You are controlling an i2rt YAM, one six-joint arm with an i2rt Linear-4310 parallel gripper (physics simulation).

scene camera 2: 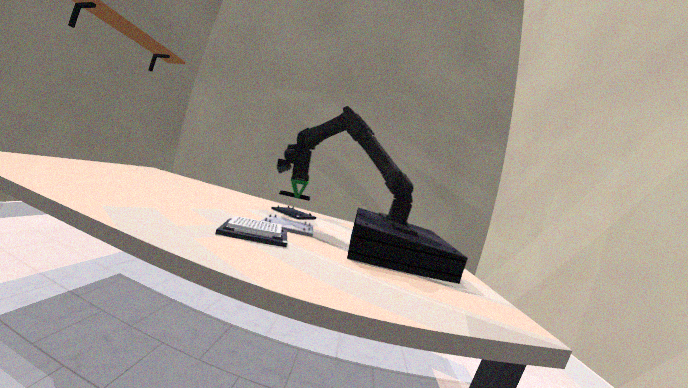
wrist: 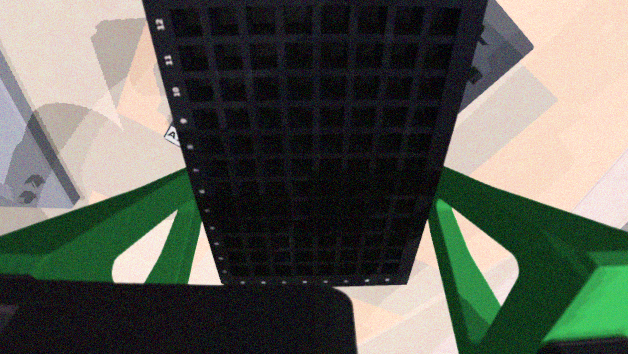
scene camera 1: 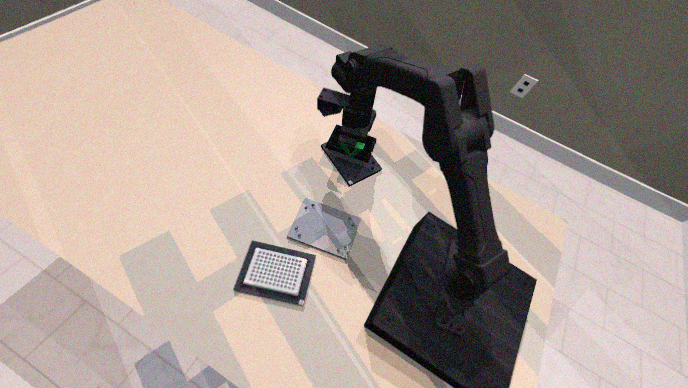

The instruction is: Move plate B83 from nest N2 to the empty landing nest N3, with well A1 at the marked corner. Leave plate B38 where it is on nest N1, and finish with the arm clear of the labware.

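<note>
A black well plate (scene camera 1: 368,153) (scene camera 2: 287,193) (wrist: 320,125), taken as B83, is level between the green fingers of my gripper (scene camera 1: 353,145) (scene camera 2: 299,193) (wrist: 314,177), which is shut on its long sides. It hangs above dark nest N2 (scene camera 1: 352,171) (scene camera 2: 295,213) (wrist: 495,50), turned relative to it; N2's A1 tag (wrist: 172,134) peeks out at the plate's left edge. Light grey nest N3 (scene camera 1: 326,226) (scene camera 2: 301,228) (wrist: 12,135) bears no plate. A white plate (scene camera 1: 276,271) (scene camera 2: 255,225), taken as B38, sits on dark nest N1 (scene camera 1: 240,286) (scene camera 2: 250,239). Plate names are not legible.
The arm's black base box (scene camera 1: 450,310) (scene camera 2: 405,245) stands right of the nests. N3 lies between N1 and N2, close to N1. Small posts stand up at N3's corners. A wall shelf (scene camera 2: 130,30) is high at the back left.
</note>
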